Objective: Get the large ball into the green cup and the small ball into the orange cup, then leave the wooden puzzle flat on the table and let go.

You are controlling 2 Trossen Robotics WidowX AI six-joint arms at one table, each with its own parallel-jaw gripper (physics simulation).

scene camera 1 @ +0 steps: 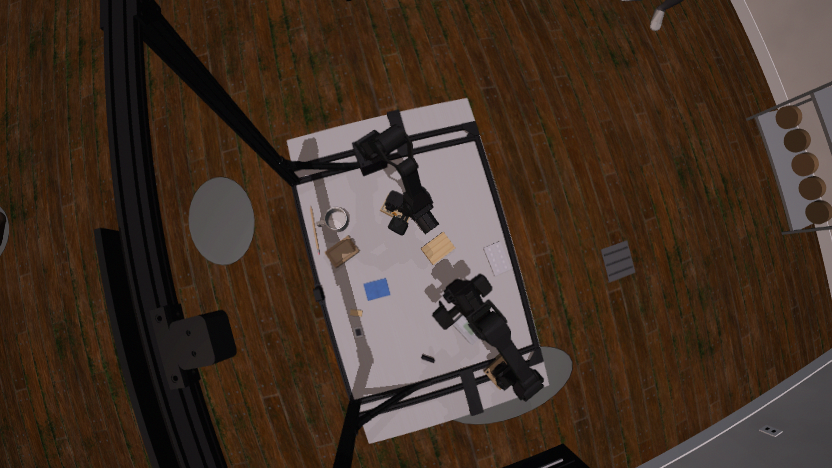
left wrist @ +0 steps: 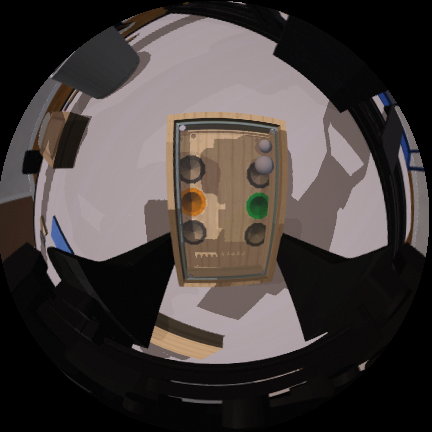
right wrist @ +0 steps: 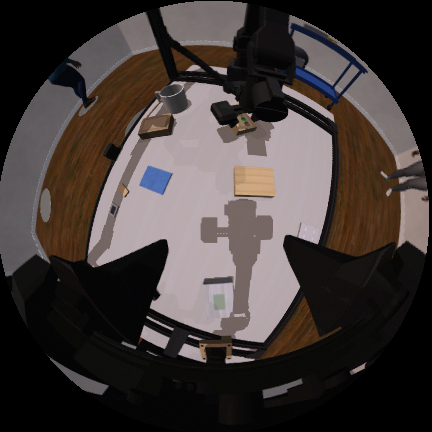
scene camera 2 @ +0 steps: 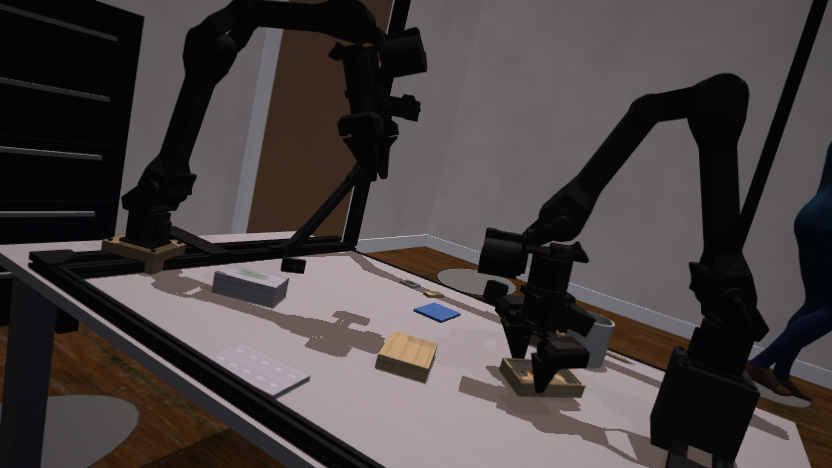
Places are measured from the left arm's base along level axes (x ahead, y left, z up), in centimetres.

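Pixels of known places: left gripper, between the fingertips: [scene camera 1: 402, 212] [left wrist: 226, 237] [right wrist: 240, 123] [scene camera 2: 527, 379]; right gripper, between the fingertips: [right wrist: 226, 243] [scene camera 2: 378, 180]; left arm's base, origin of its link: [scene camera 1: 369, 150] [right wrist: 243, 63] [scene camera 2: 714, 367]; right arm's base, origin of its link: [scene camera 1: 502, 372] [right wrist: 215, 352] [scene camera 2: 145, 241].
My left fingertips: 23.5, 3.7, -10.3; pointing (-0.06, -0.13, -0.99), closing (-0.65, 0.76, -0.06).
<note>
For each thing: its top centre in the pictures, then the offset to it from my left fingertips, as dx, dy, dz. "pt": a spot on its surface instead.
- wooden puzzle, centre of its top: [left wrist: 228, 210] [scene camera 2: 544, 367] [right wrist: 237, 114] [scene camera 1: 397, 208] -1.8, -1.5, +2.1
- large ball, centre of its top: [left wrist: 266, 163] -5.3, -1.5, +0.8
- green cup, a spot on its surface: [left wrist: 258, 205] pt -3.0, -0.2, +1.2
- small ball, centre of its top: [left wrist: 267, 143] -6.4, -2.3, +0.5
- orange cup, a spot on its surface: [left wrist: 192, 202] pt -0.7, -3.2, +1.5
- wooden block, centre of its top: [scene camera 2: 409, 348] [left wrist: 178, 345] [right wrist: 254, 180] [scene camera 1: 438, 248] +17.3, +7.1, +0.5
- grey mug, a spot on its surface: [right wrist: 174, 98] pt -2.6, -21.2, +5.2
- brown box, centre of its top: [left wrist: 50, 134] [right wrist: 153, 122] [scene camera 1: 341, 251] +5.4, -26.2, +1.8
- blue square, a spot on its surface: [scene camera 2: 436, 312] [scene camera 1: 379, 287] pt +22.6, -18.4, -1.2
- white dotted tray, centre of its top: [scene camera 2: 255, 366] [right wrist: 305, 245] [scene camera 1: 497, 258] +29.7, +27.1, -1.0
- grey box, centre of its top: [scene camera 2: 253, 274] [right wrist: 218, 301] [scene camera 1: 469, 328] +49.1, +6.4, +1.8
The wooden puzzle [scene camera 1: 388, 211] [scene camera 2: 573, 391] [left wrist: 230, 116] is a shallow box with a clear cover. My left gripper [scene camera 2: 529, 372] [left wrist: 226, 237] is shut on its two long sides and holds it low at the table; whether its underside touches is unclear. In the left wrist view, the large ball [left wrist: 264, 165] lies at the upper rim of the grey cup above the green cup [left wrist: 258, 205]. The small ball [left wrist: 265, 146] lies just beyond it, near the far right corner. The orange cup [left wrist: 192, 202] is empty, in the left row. My right gripper [scene camera 2: 378, 174] [right wrist: 226, 243] is open and empty, high above the table.
A wooden block [scene camera 1: 438, 247] [scene camera 2: 406, 355] [right wrist: 254, 181] lies between the arms. A grey mug [right wrist: 174, 98], a brown box [scene camera 1: 342, 252] [right wrist: 156, 126] and a blue square [scene camera 1: 377, 289] [scene camera 2: 436, 312] lie toward one side. A white dotted tray [scene camera 2: 261, 369] and a grey box [scene camera 2: 250, 286] are also on the table.
</note>
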